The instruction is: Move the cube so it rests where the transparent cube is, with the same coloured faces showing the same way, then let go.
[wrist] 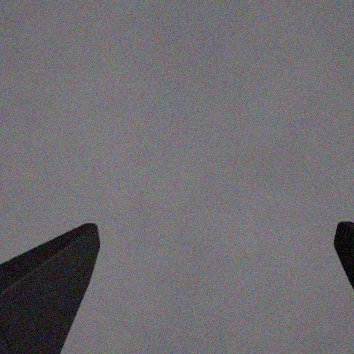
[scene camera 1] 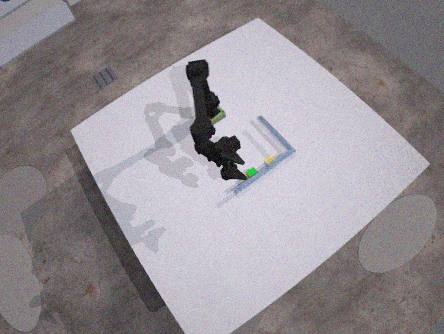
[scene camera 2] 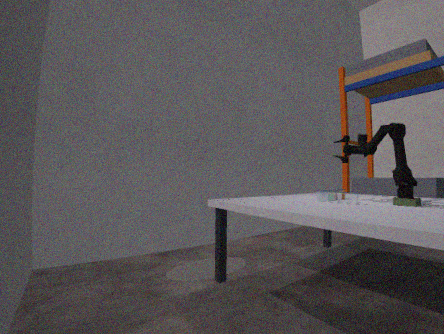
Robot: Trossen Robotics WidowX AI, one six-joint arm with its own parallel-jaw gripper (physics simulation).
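Places are measured from the arm's base along level axes (x ahead, y left, z up), in metres.
Where they show: gripper, fingertip midpoint: [wrist: 217, 234] [scene camera 1: 245, 171] [scene camera 2: 333, 148]; arm's base, link origin: [scene camera 1: 211, 111] [scene camera 2: 405, 197].
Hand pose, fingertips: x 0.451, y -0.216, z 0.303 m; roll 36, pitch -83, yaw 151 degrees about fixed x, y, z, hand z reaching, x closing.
Observation:
Each offset is from my fingertips to the top centre of the thing. Level surfaces: height alone.
The cube @(0.084 m back, 0.111 m left, 0.299 m down) [scene camera 1: 252, 172] shows a bright green top and a thin orange edge in scene camera 1. It sits on the table just inside the blue L-shaped border. A paler yellow cube @(0.068 m back, 0.205 m left, 0.299 m down) [scene camera 1: 270, 160], seemingly the transparent one, stands apart from it, up and to the right, nearer the border's corner. My gripper [scene camera 1: 245, 171] [scene camera 2: 334, 149] [wrist: 217, 234] is open and empty. In scene camera 2 it points level, high above the table. In scene camera 1 one fingertip overlaps the green cube's left side in the picture. Neither cube shows in the wrist view.
The blue L-shaped border [scene camera 1: 277, 134] lies on the white table @(0.339 m down) [scene camera 1: 325, 225] [scene camera 2: 270, 201], with pale streaks beside it. The arm's green base [scene camera 1: 218, 117] [scene camera 2: 407, 202] stands on the table. A shelf rack [scene camera 2: 343, 115] with orange posts stands behind the table in scene camera 2.

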